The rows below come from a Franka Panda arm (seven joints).
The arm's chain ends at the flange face. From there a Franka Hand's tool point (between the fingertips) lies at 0.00 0.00 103.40 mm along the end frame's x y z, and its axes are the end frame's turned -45 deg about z.
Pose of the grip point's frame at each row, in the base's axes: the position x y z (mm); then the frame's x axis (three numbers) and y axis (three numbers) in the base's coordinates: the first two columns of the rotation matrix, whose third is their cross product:
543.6, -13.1, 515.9, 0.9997, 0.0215, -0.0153, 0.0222, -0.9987, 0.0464
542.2, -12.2, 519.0, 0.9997, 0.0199, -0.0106, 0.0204, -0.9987, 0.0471
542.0, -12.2, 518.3, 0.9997, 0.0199, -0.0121, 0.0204, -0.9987, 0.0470
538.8, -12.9, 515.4, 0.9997, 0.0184, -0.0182, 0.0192, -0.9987, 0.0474
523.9, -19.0, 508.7, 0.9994, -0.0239, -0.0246, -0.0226, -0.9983, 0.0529
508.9, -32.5, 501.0, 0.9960, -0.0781, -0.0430, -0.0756, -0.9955, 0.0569
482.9, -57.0, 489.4, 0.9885, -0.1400, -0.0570, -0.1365, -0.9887, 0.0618
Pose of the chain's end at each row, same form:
545.1, -8.3, 619.2, 0.7226, -0.6910, 0.0220, -0.6912, -0.7214, 0.0436
543.2, -7.3, 622.3, 0.7213, -0.6921, 0.0258, -0.6925, -0.7203, 0.0408
543.2, -7.3, 621.6, 0.7213, -0.6921, 0.0247, -0.6925, -0.7203, 0.0418
540.6, -8.0, 618.7, 0.7205, -0.6932, 0.0206, -0.6933, -0.7192, 0.0464
526.6, -13.6, 611.9, 0.6907, -0.7228, 0.0200, -0.7227, -0.6890, 0.0548
513.8, -27.0, 604.1, 0.6508, -0.7591, 0.0098, -0.7577, -0.6487, 0.0706
489.6, -51.5, 592.4, 0.6025, -0.7981, 0.0034, -0.7955, -0.6001, 0.0840

